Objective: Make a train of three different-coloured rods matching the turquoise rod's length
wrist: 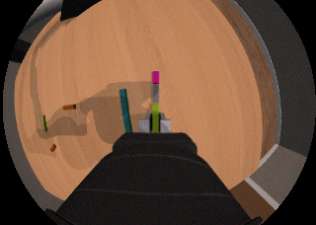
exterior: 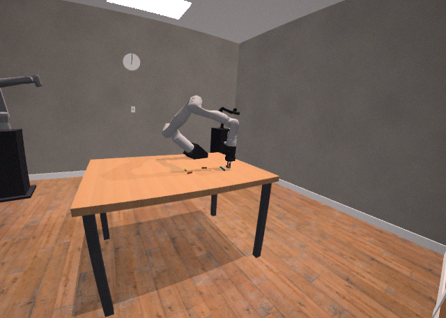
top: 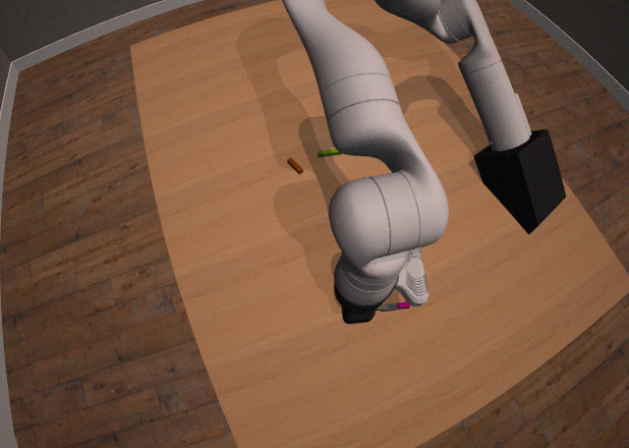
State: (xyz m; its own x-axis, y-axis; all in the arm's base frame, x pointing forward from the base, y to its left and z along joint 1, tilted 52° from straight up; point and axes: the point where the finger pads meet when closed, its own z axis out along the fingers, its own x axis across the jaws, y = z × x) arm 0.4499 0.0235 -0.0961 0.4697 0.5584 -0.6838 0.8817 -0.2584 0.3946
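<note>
Now: hand 40 mm past the grey rod, 20 mm to the right of it and 20 mm above it. Round my hand: turquoise rod (40 mm to the right, 20 mm below, 20 mm behind); magenta rod (60 mm behind, 30 mm to the left, 20 mm below).
</note>
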